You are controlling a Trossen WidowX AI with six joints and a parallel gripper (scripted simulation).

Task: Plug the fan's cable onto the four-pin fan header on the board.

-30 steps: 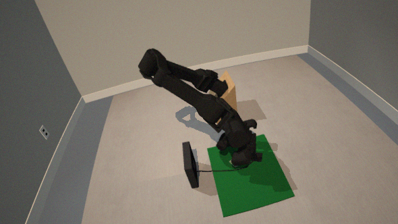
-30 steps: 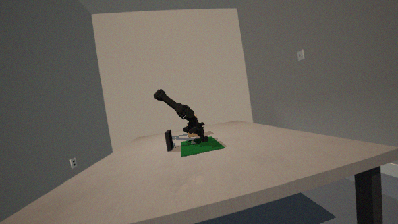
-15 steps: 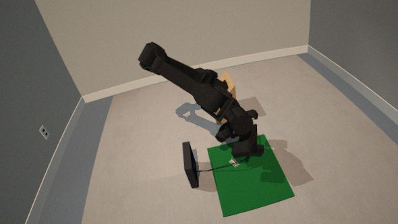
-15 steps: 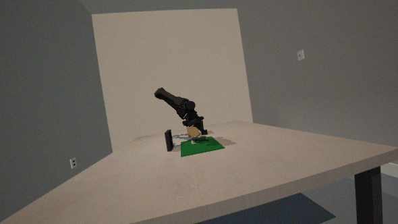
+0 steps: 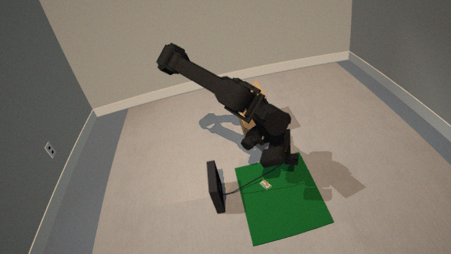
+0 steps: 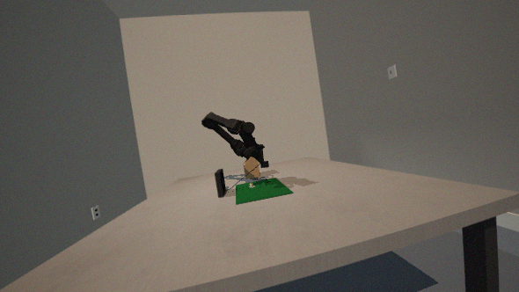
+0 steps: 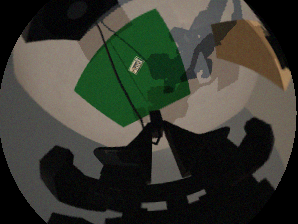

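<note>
My gripper tip is now 1 cm to the right of the black plug. From my gripper tip the other things lie so: green board: 4 cm ahead, 4 cm to the right, 13 cm below; then black fan: 1 cm ahead, 22 cm to the right, 6 cm below; then four-pin fan header: 1 cm behind, 7 cm to the right, 12 cm below.
</note>
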